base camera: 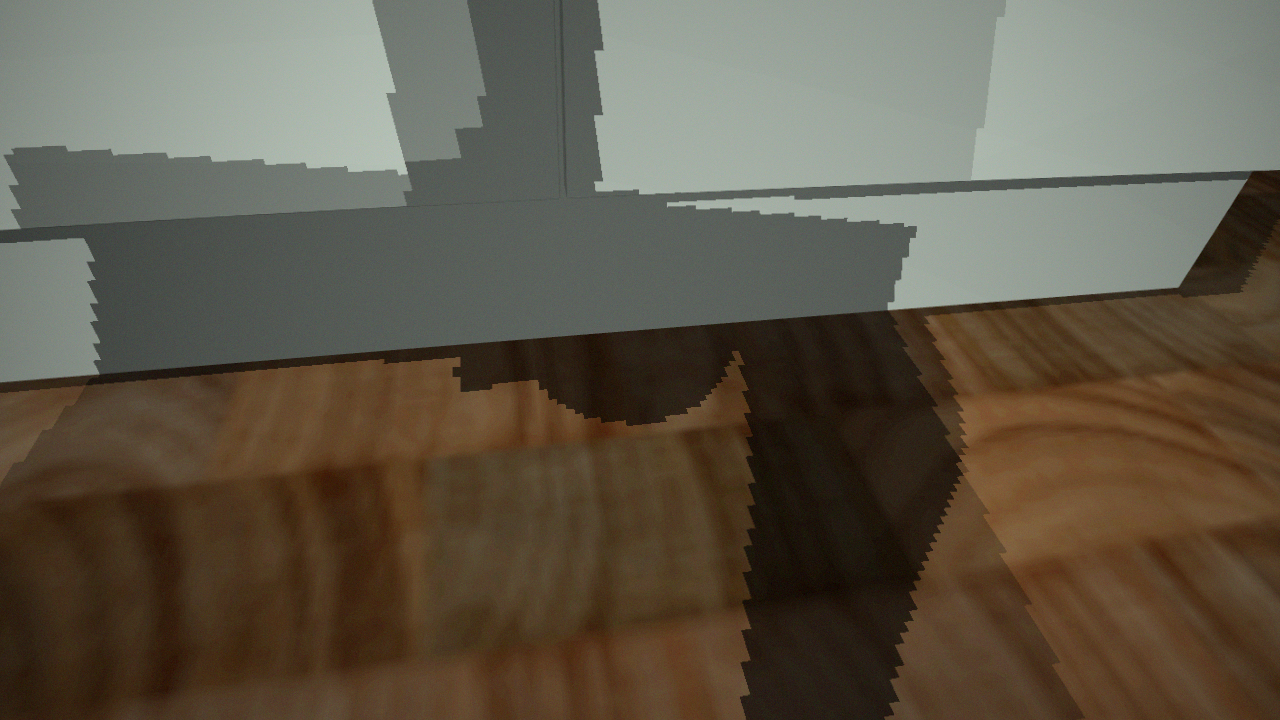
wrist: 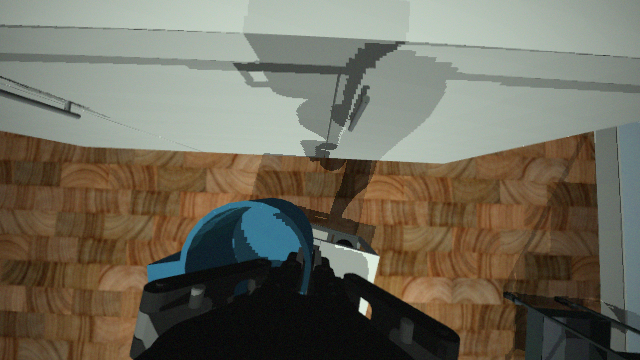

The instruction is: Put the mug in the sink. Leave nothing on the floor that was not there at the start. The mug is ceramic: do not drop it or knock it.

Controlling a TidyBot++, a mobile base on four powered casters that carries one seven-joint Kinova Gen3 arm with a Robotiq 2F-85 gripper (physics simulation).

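Places are measured from the arm's base along level axes (x back, y right, z up), in metres.
Where they show: gripper, fingertip midpoint: (wrist: 308, 260).
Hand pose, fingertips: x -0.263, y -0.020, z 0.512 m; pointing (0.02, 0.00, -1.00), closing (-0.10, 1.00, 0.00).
Observation:
After its pixels a point has its place.
A blue mug (wrist: 270, 232) @[x -0.267, y -0.065, z 0.474 m] shows in the wrist view, at the lower middle, with its open mouth and inside facing the camera. My gripper (wrist: 308, 260) @[x -0.263, y -0.020, z 0.512 m] is shut on the mug's wall at its right side. The mug is held above the wooden floor. The dark fingers hide part of its lower side. The sink does not show in either view. Neither the mug nor the gripper shows in the base camera view.
A pale cabinet front (base camera: 787, 98) @[x -0.516, y 0.089, z -0.185 m] (wrist: 200, 110) @[x -0.427, y -0.323, z 0.274 m] with bar handles (wrist: 359, 114) @[x -0.466, y 0.007, z 0.368 m] stands across the upper views, above the wooden floor (base camera: 572, 537) @[x -0.354, y -0.024, z -0.396 m] (wrist: 440, 220) @[x -0.339, y 0.693, z -0.397 m]. The white robot base (wrist: 372, 262) @[x -0.124, y 0.230, z -0.014 m] shows behind the fingers. A dark rack-like object (wrist: 536, 332) @[x 0.059, y 1.147, z -0.223 m] is at lower right, near a pale upright panel (wrist: 610, 200) @[x -0.695, y 1.585, z -0.345 m].

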